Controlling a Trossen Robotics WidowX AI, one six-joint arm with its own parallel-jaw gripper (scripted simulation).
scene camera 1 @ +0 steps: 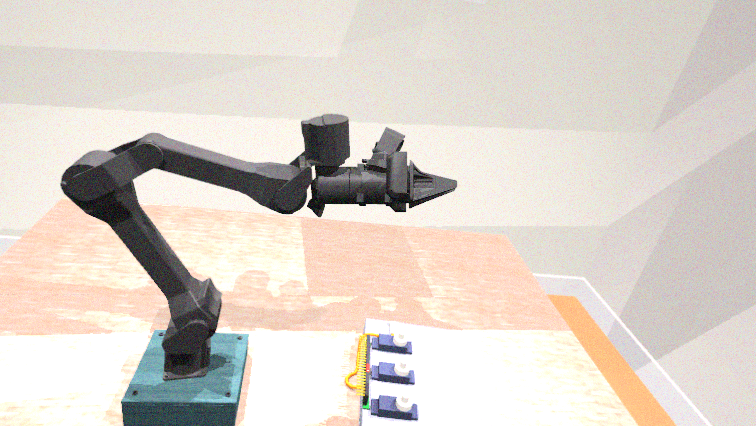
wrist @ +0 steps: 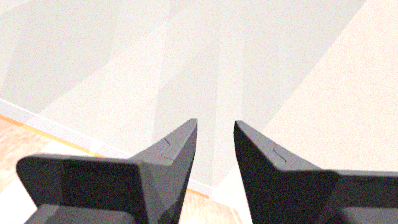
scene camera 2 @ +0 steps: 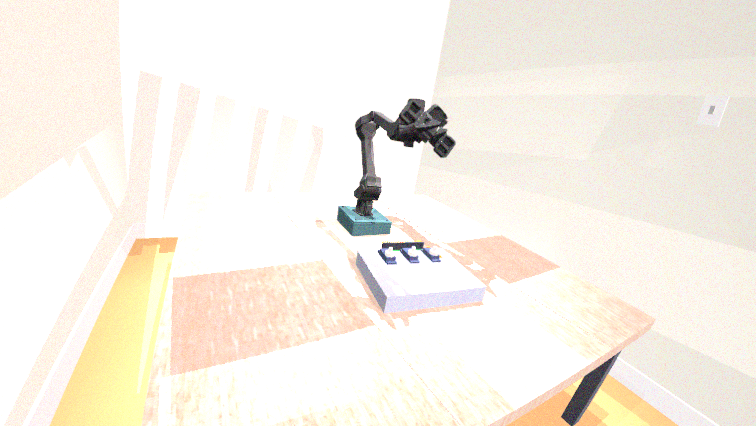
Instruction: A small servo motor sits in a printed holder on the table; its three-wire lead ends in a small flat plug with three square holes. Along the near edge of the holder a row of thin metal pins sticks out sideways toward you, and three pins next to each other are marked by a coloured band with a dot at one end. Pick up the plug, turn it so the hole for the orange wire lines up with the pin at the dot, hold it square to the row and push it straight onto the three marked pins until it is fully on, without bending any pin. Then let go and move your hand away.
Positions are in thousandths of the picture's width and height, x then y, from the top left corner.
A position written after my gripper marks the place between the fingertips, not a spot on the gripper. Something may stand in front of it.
In view: my gripper (scene camera 1: 604,435) and a printed holder (scene camera 2: 536,673).
My gripper is seen too in the wrist view (wrist: 541,560) and in scene camera 2 (scene camera 2: 587,299).
